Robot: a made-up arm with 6 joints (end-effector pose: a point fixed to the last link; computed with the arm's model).
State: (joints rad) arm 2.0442 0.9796 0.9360 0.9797 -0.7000 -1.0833
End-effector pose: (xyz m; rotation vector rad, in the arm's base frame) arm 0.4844 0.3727 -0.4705 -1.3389 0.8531 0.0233
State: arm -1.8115 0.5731 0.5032 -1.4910 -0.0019 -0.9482
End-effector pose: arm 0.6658 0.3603 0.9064 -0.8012 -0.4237 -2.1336
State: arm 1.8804 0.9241 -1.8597 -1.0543 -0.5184 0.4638
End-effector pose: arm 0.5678 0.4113 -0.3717 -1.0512 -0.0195 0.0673
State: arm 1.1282 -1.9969 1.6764 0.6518 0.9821 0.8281
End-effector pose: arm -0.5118 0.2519 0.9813 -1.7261 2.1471 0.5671
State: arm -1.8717 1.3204 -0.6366 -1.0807 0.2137 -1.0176
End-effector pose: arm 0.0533 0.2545 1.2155 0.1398 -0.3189 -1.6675
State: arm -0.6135 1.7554 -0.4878 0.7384 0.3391 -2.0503
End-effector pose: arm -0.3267 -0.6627 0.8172 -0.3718 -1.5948 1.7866
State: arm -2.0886 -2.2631 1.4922 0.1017 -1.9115 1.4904
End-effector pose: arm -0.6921 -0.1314 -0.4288 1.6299 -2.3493 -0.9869
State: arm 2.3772 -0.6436 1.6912 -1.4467 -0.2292 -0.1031
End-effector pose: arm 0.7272 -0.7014 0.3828 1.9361 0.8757 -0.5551
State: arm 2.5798 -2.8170 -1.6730 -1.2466 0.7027 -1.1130
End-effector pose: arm -1.0336 -0.0592 0.4644 -1.1011 -0.7052 1.0582
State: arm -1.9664 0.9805 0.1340 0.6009 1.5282 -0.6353
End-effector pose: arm 0.3455 0.5541 0.8107 -1.0241 1.8954 1.1634
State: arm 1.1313 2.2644 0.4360 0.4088 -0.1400 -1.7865
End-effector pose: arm -0.7332 -0.3895 -0.3127 1.0821 -2.1098 -0.3218
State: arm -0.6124 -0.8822 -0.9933 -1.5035 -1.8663 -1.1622
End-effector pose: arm 0.6493 0.4684 -0.0864 0.7816 0.4811 0.3343
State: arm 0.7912 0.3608 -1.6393 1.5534 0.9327 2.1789
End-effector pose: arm 0.7331 -0.1591 0.1774 0.9407 -1.9085 -2.2472
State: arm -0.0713 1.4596 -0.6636 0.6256 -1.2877 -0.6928
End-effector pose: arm 0.1630 -0.8162 0.4614 -0.6428 0.3763 -1.8187
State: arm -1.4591 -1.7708 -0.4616 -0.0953 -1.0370 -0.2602
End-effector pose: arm -0.1554 0.3480 -0.6700 -1.1727 1.1487 0.7421
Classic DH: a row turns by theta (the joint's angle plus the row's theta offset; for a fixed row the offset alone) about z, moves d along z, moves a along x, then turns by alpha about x. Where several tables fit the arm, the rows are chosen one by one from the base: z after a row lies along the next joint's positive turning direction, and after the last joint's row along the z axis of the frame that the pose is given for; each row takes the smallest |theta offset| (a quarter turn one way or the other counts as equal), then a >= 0, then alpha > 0; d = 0 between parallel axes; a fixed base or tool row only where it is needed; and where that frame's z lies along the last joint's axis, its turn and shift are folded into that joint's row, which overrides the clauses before.
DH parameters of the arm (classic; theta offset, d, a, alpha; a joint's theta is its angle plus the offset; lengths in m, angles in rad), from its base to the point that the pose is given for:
base (fixed): 1.5708 0.25 0.03 1.5708
joint 1: 0 -0.04 0.03 1.5708
joint 2: 0.0798 -0.0618 0.0833 1.5209
joint 3: -1.0128 -1.5277 -0.1157 0.0941
joint 4: 1.0108 0.6776 0.01 -1.5708
joint 5: 1.4218 -0.1096 0.0618 -1.7425
joint 6: 0 0.0351 0.0341 -1.3991
tool (fixed): -1.7198 0.0844 0 0

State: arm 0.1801 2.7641 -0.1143 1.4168 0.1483 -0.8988
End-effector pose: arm -0.9540 -0.3544 0.2813 0.8791 -1.2532 0.7128
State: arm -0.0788 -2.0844 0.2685 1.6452 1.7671 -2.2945
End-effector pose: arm -0.3846 0.7731 0.3363 -0.2908 0.3966 -1.3789
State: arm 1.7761 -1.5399 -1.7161 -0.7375 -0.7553 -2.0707
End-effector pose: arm -0.0177 -0.1959 1.2379 0.9313 -0.8522 1.6578
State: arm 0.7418 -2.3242 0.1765 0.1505 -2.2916 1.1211
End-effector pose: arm -0.6283 0.3785 0.8710 -0.4204 0.2380 2.9411
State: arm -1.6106 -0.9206 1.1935 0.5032 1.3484 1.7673
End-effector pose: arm 0.4064 0.1575 -0.4548 0.2341 -1.0606 2.0218
